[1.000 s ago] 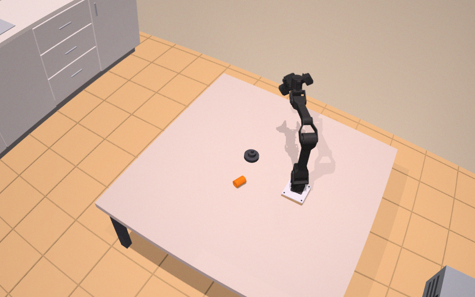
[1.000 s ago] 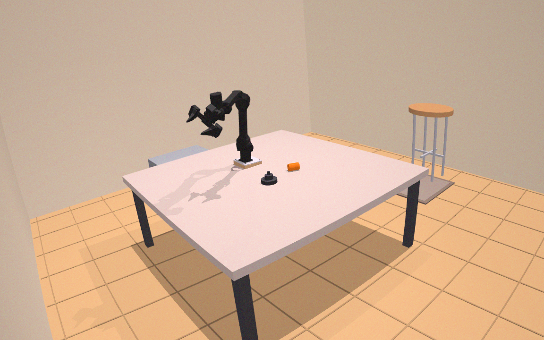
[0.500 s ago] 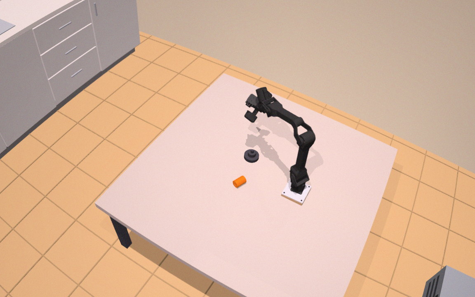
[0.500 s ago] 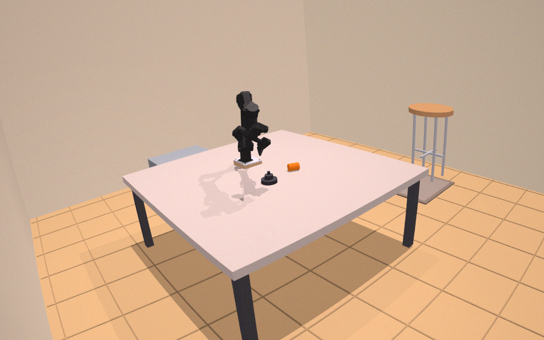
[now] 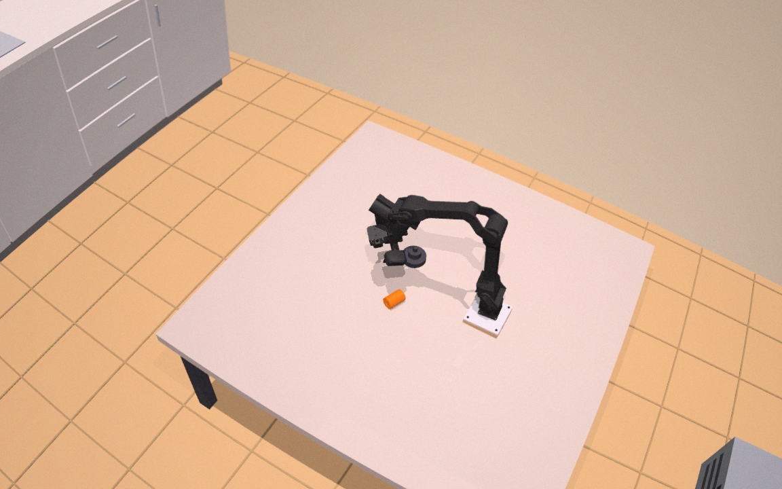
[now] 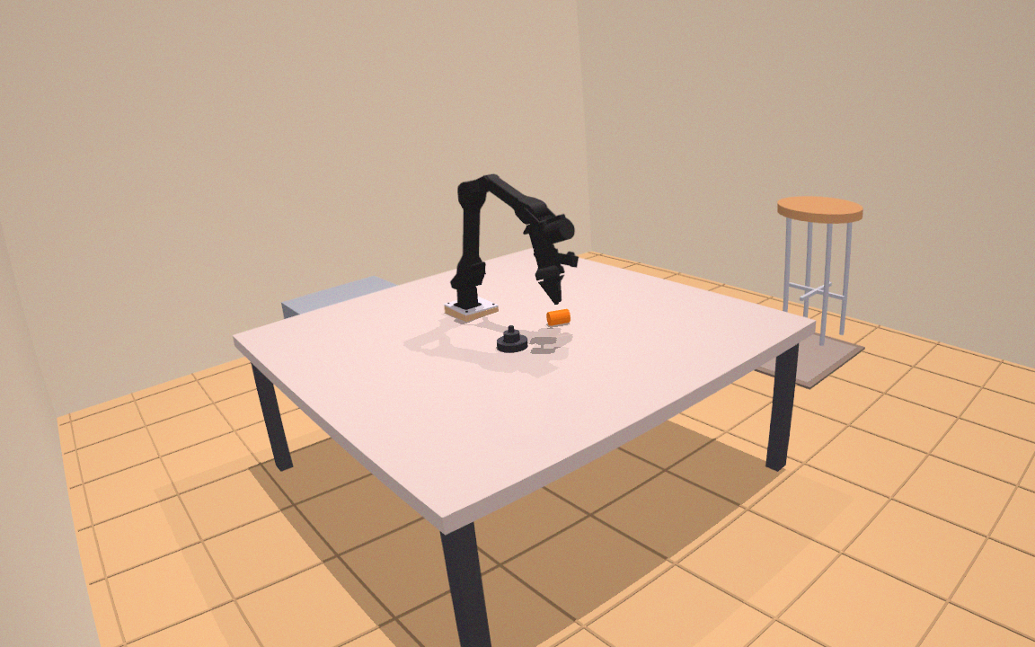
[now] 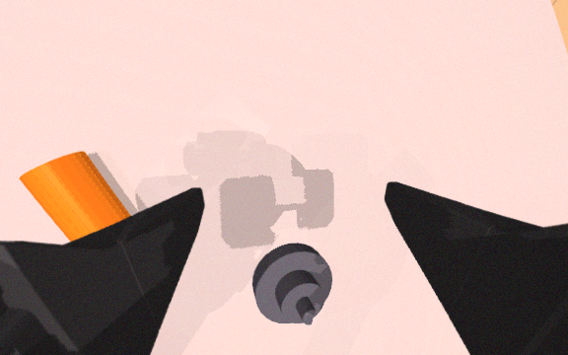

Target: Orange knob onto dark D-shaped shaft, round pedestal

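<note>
My gripper tip is 10 cm past the orange knob, 9 cm to the right of it and 9 cm above it. The rest, counted from my gripper tip: pedestal: 8 cm behind, 10 cm to the right, 8 cm below.
</note>
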